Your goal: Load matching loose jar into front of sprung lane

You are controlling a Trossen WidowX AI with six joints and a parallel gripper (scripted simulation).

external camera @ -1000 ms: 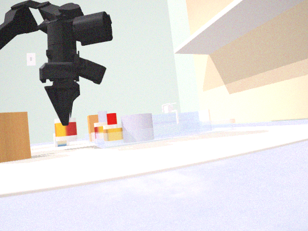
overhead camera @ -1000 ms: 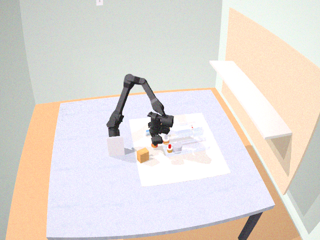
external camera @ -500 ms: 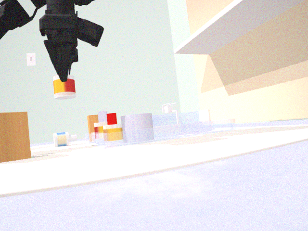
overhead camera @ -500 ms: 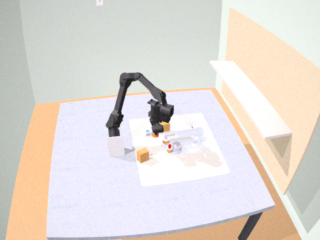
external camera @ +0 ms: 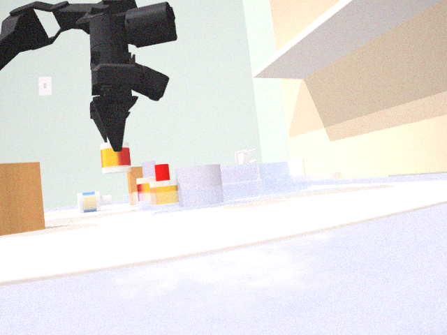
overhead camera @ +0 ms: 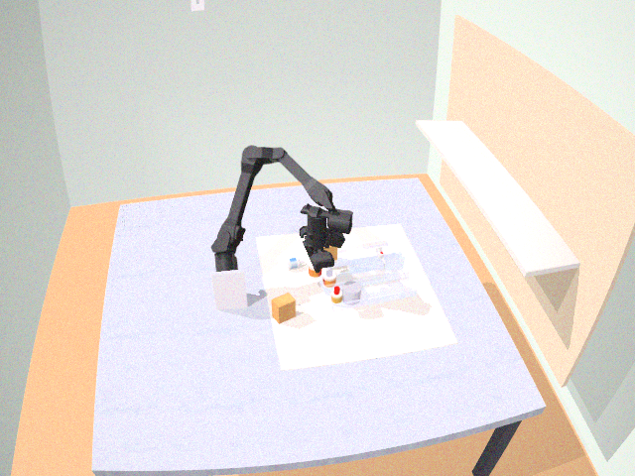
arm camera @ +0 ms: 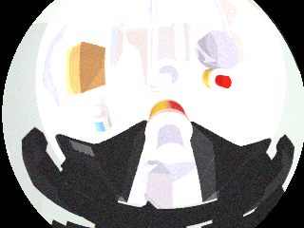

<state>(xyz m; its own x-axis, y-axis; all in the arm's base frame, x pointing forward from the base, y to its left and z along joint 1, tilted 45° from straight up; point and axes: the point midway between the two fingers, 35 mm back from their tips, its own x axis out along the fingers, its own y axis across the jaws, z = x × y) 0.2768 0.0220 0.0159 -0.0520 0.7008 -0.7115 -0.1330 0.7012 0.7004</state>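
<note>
The grey cylinder lies 100 mm ahead of my gripper tip, 60 mm to the right of it and 60 mm below it. Round my gripper tip: see-through sprung lane: 190 mm ahead, 70 mm below, 50 mm to the left; wall shelf: 560 mm ahead, 280 mm above, 20 mm to the left.
</note>
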